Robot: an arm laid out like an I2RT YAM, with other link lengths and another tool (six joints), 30 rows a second.
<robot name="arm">
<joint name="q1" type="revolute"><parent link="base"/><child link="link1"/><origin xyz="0 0 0.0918"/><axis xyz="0 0 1"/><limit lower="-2.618" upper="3.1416"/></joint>
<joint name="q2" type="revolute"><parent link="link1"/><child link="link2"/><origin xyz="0.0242 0.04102 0.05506" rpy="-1.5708 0 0"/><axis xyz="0 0 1"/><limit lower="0" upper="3.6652"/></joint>
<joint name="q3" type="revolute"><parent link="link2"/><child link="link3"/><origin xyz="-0.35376 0 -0.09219" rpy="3.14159 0 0"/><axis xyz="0 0 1"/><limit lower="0" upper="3.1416"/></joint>
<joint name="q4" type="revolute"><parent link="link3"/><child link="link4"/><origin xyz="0.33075 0.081 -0.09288"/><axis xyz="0 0 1"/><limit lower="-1.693" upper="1.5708"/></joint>
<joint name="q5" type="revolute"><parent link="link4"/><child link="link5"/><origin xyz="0.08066 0.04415 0.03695" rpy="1.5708 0 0"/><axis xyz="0 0 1"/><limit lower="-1.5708" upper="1.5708"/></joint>
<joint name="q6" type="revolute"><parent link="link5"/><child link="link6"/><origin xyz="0.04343 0 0.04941" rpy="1.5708 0 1.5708"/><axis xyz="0 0 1"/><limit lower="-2.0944" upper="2.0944"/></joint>
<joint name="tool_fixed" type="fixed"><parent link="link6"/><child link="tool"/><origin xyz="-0.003 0.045 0.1" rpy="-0.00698 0 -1.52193"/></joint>
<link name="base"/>
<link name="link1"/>
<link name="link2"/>
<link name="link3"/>
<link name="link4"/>
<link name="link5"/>
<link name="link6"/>
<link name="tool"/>
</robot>
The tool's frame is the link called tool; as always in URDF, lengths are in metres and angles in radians.
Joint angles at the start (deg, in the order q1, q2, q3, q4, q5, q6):
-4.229 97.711 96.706 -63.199 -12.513 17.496
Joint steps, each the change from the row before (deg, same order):
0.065 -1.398 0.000 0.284 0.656 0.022
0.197 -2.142 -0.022 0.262 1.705 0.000
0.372 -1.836 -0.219 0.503 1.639 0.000
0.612 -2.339 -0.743 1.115 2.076 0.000
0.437 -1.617 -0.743 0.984 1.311 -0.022
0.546 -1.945 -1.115 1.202 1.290 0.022
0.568 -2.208 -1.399 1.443 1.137 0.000
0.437 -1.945 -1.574 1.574 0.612 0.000
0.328 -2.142 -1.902 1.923 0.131 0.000
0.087 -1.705 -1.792 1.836 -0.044 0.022
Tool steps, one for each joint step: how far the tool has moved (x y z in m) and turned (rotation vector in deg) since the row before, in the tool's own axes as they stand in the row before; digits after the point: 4 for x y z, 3 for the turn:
0.0004 -0.0015 -0.0110 -0.022 1.751 -0.378
0.0002 -0.0009 -0.0166 -0.710 2.725 -0.605
0.0001 -0.0012 -0.0130 -0.649 2.420 -0.642
-0.0003 -0.0015 -0.0140 -0.721 3.068 -0.838
-0.0003 -0.0009 -0.0086 -0.362 2.071 -0.548
-0.0015 -0.0012 -0.0094 -0.206 2.204 -0.553
-0.0019 -0.0013 -0.0101 0.046 2.358 -0.548
-0.0024 -0.0011 -0.0072 0.369 1.924 -0.393
-0.0028 -0.0013 -0.0071 0.838 1.988 -0.299
-0.0023 -0.0001 -0.0041 0.706 1.601 -0.088

